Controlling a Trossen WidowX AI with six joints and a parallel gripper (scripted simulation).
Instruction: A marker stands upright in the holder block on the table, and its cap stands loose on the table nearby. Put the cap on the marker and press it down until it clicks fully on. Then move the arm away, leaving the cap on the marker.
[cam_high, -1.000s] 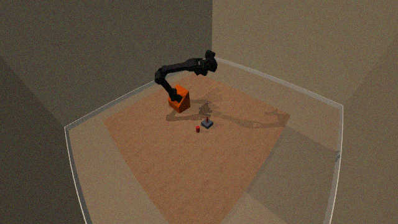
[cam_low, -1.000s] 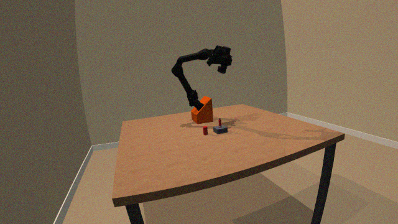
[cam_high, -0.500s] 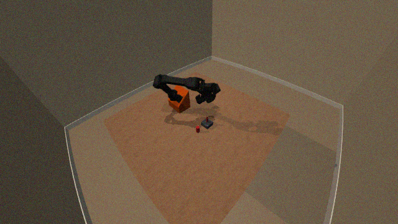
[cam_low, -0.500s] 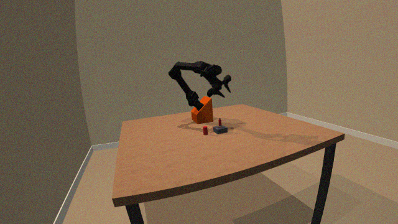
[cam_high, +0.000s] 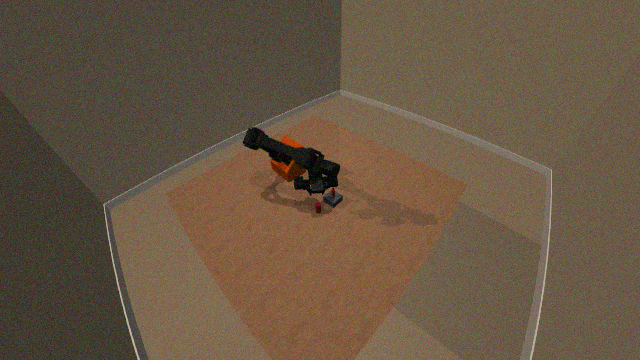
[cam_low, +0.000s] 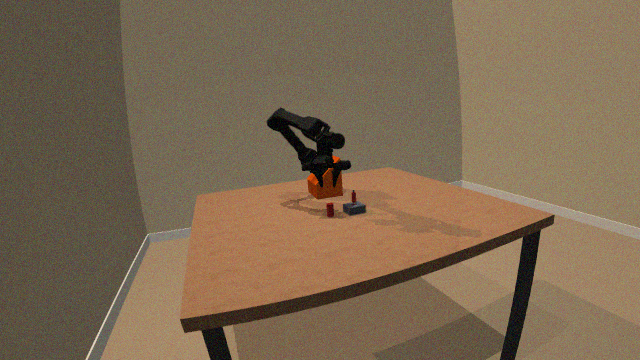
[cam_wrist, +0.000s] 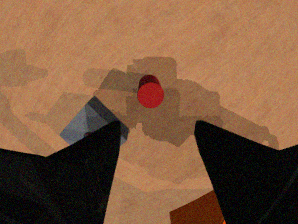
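Right now the red cap is 90 mm below my gripper tip. The rest, counted from my gripper tip: holder block (100 mm to the left, 100 mm below).
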